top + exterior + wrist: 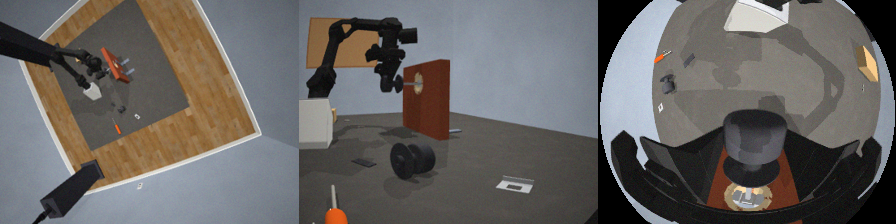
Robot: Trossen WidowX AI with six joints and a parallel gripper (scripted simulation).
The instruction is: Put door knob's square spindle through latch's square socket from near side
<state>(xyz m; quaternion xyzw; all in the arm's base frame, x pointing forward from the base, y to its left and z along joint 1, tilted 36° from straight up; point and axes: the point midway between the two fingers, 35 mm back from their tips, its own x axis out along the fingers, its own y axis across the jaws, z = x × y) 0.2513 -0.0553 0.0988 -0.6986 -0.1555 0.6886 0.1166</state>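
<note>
The red-brown wooden door panel is 130 mm ahead of my hand and 50 mm below it. Round my hand: dark spool-shaped knob 40 mm behind, 370 mm to the right, 170 mm below; then flat dark plate 120 mm behind, 280 mm to the right, 200 mm below; then tan block 250 mm behind, 390 mm to the left, 170 mm below.
</note>
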